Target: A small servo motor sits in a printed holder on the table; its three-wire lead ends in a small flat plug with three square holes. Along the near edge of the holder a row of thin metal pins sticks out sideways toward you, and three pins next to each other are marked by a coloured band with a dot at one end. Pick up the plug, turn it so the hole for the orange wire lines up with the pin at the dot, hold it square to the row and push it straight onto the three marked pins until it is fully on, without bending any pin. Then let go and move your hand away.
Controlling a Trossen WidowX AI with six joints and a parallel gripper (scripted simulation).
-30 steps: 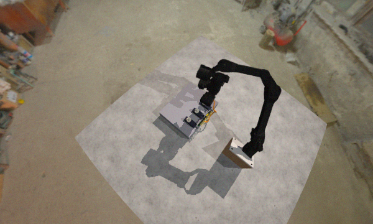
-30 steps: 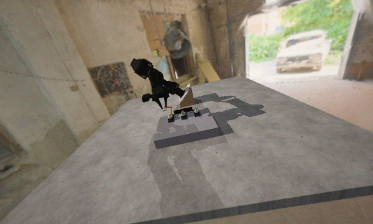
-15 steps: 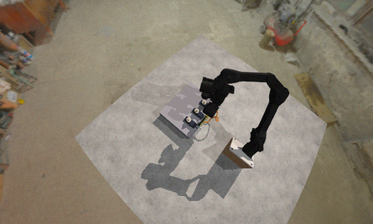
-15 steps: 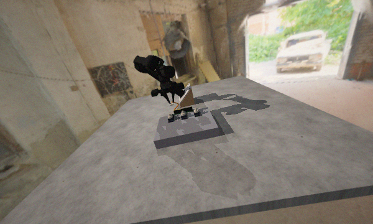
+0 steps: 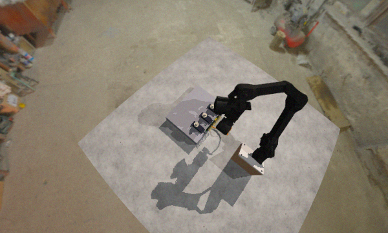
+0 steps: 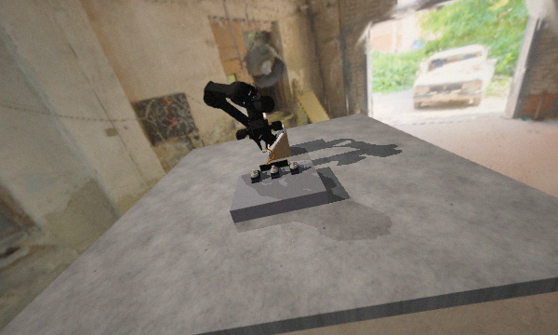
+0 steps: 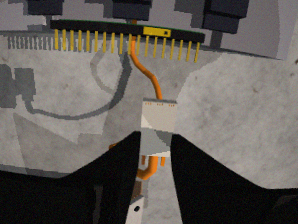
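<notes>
The yellow band lies 6 cm ahead of my gripper tip, 1 cm to the left of it and 4 cm below it. The rest, counted from my gripper tip: grey printed holder (22 cm ahead, 5 cm to the left, 9 cm below).
</notes>
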